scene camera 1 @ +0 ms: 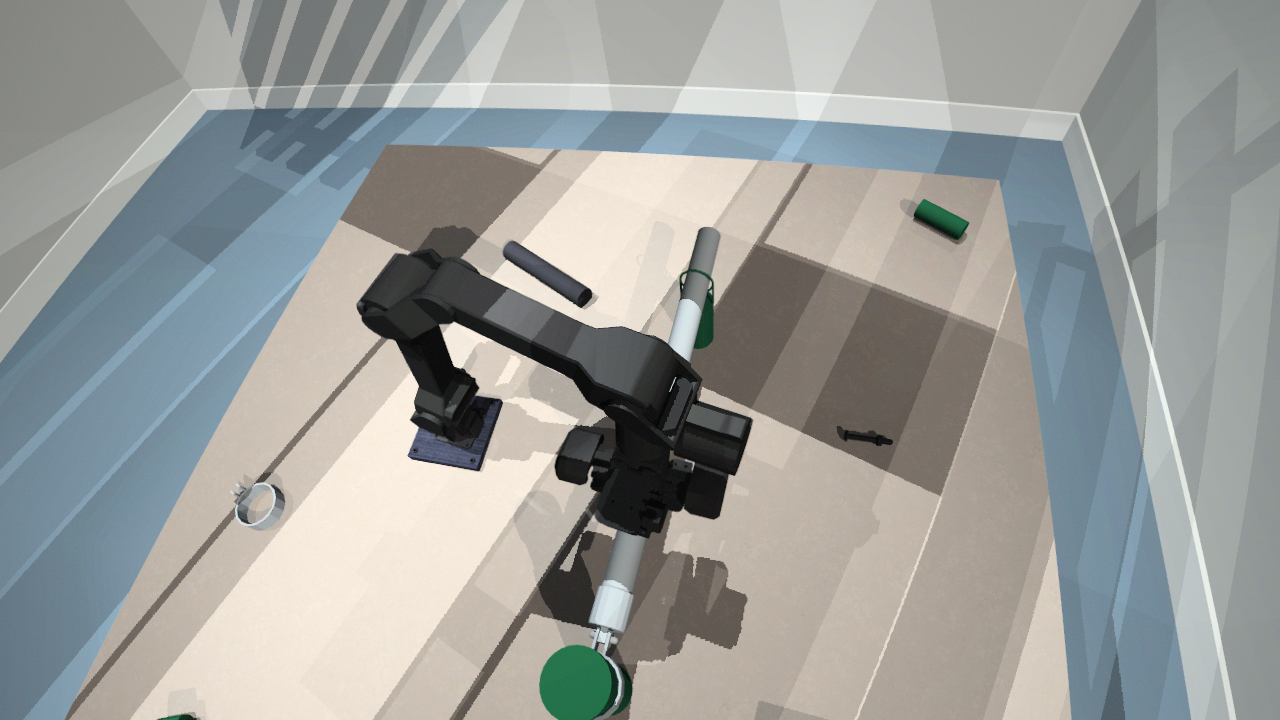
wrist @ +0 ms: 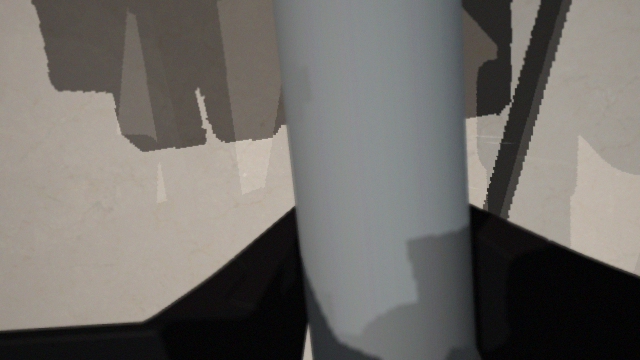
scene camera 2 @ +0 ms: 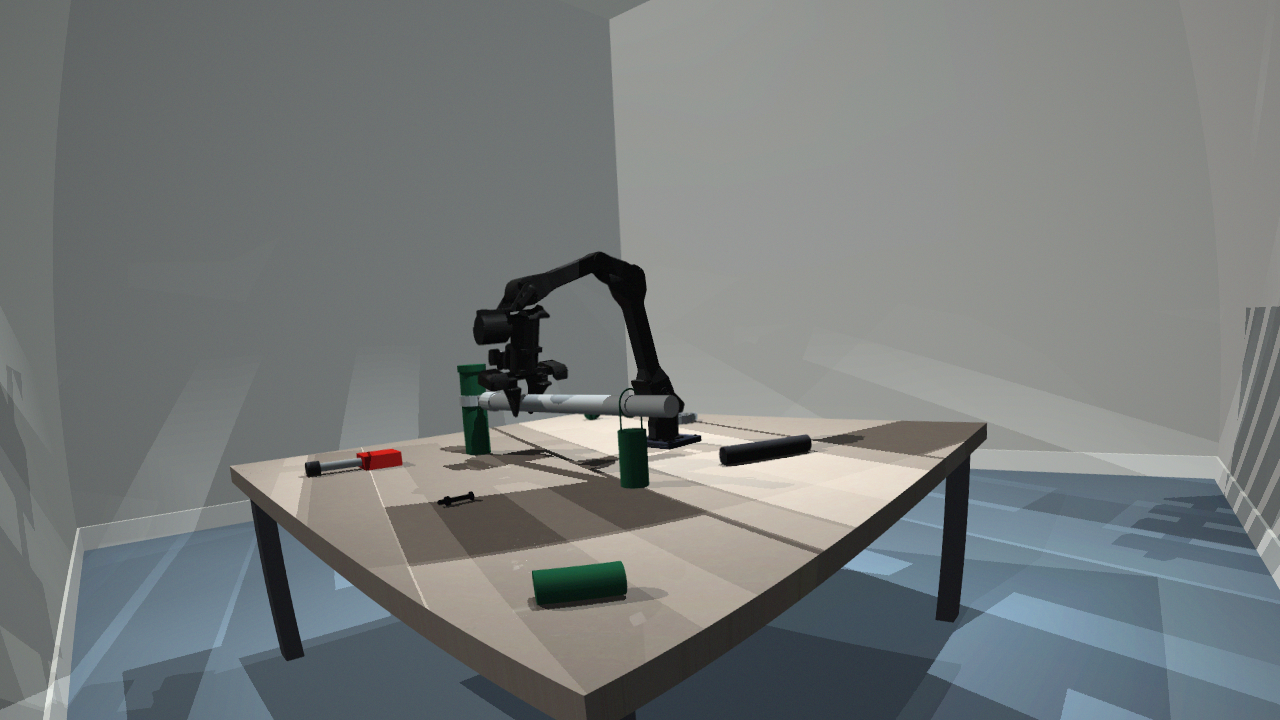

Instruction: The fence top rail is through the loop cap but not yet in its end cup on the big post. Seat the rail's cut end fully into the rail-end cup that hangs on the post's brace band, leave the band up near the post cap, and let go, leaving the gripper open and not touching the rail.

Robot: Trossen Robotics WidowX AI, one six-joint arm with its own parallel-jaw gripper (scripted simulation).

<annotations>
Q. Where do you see a dark tube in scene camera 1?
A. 555, 278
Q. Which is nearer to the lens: the red-handled tool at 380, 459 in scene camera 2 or the dark tube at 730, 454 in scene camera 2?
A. The dark tube.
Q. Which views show the red-handled tool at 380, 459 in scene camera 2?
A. Scene camera 2 only.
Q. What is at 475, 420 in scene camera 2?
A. A big green post.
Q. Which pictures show the gripper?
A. Scene camera 1, the wrist view and scene camera 2: all of them.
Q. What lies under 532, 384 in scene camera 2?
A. The gripper.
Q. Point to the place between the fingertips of the gripper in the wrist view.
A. At 371, 214
</annotations>
